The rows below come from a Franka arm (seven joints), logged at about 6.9 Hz.
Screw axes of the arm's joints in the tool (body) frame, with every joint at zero. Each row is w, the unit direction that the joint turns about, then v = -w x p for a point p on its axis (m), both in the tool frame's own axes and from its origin. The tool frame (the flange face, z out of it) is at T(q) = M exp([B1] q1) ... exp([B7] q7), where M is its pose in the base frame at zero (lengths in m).
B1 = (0, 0, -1, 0.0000, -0.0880, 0.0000)
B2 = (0, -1, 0, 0.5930, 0.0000, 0.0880)
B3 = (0, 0, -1, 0.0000, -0.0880, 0.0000)
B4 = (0, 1, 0, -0.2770, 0.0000, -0.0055)
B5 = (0, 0, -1, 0.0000, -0.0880, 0.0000)
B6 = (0, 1, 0, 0.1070, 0.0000, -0.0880)
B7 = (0, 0, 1, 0.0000, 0.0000, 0.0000)
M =
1 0 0 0.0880
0 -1 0 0.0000
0 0 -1 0.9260
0 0 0 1
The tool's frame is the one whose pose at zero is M.
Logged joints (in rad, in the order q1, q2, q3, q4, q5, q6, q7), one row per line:
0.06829 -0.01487 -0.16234 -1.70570 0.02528 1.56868 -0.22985
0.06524 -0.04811 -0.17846 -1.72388 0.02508 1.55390 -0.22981
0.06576 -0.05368 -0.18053 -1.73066 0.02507 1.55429 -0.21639
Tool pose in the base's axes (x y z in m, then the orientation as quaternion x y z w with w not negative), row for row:
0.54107 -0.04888 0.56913 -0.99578 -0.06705 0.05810 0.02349
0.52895 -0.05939 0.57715 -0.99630 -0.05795 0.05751 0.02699
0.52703 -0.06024 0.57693 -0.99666 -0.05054 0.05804 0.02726
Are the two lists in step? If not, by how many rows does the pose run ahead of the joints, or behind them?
They are in step.
